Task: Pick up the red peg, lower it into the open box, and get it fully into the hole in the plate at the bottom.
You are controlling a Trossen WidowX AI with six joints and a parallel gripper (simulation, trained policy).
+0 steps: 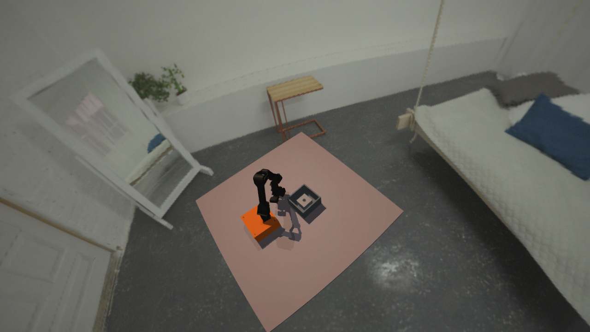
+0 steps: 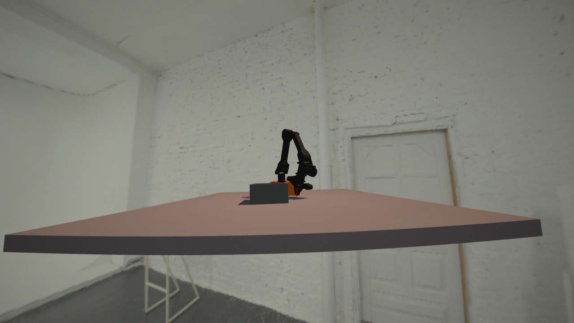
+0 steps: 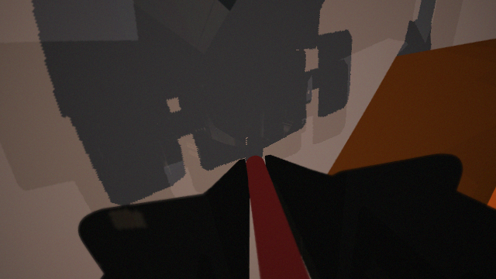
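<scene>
Right now my gripper tip is 18 cm short of the grey plate, 14 cm to the left of it and 3 cm below it. The rest, counted from my gripper tip: red peg 1 cm to the left, 3 cm above; then dark grey box 18 cm ahead, 14 cm to the right, 1 cm above.
</scene>
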